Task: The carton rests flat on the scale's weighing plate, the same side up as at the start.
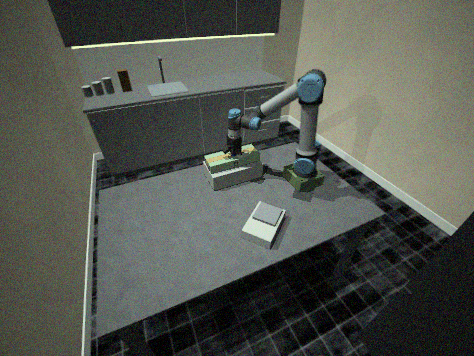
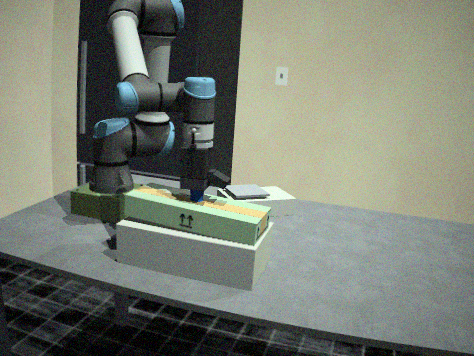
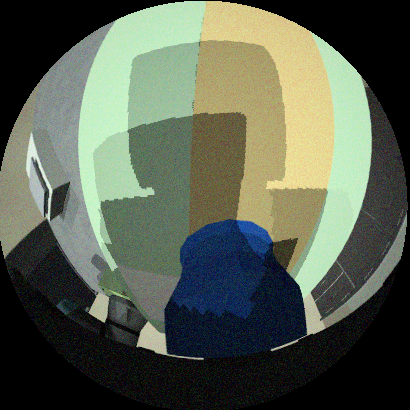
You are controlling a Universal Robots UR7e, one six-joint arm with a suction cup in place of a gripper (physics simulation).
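Where they show: hand, tool point: [image 1: 233, 156] [image 2: 196, 204] [image 3: 225, 239]; arm's base, link origin: [image 2: 111, 187] [image 3: 129, 305].
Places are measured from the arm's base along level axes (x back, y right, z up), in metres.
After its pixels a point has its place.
Note:
The carton [image 1: 225, 165] {y 0.245, x -0.463, z 0.065 m} [image 2: 165, 212] {y 0.360, x -0.316, z 0.070 m} [image 3: 107, 90] is long and light green, with orange tape along its top and two up arrows upright on its side. It lies flat on a pale box [image 1: 235, 177] {y 0.199, x -0.416, z -0.020 m} [image 2: 187, 252] {y 0.397, x -0.385, z -0.010 m}. My blue suction cup [image 1: 234, 153] {y 0.291, x -0.375, z 0.078 m} [image 2: 197, 199] [image 3: 227, 237] touches the carton's top near the middle, on the tape, and is shut on it. The scale [image 1: 259, 232] {y -0.249, x -0.541, z -0.018 m} [image 2: 282, 194] {y -0.222, x -0.560, z -0.018 m} is a low white body with a grey weighing plate [image 1: 267, 213] {y -0.177, x -0.439, z -0.002 m} [image 2: 247, 191] {y -0.152, x -0.442, z -0.002 m} [image 3: 38, 186] {y -0.125, x -0.434, z -0.002 m}, and the carton is apart from it. The cup's contact edge is partly hidden.
The arm's base stands on an olive green block [image 1: 300, 184] {y -0.078, x -0.105, z -0.013 m} [image 2: 85, 204] {y 0.098, x 0.049, z -0.037 m} beside the pale box. All stand on a grey table top [image 1: 165, 235] {y 0.026, x -0.951, z -0.079 m} [image 2: 350, 265] {y 0.196, x -0.792, z -0.079 m}. A kitchen counter [image 1: 215, 87] with a tap and several canisters runs along the wall behind.

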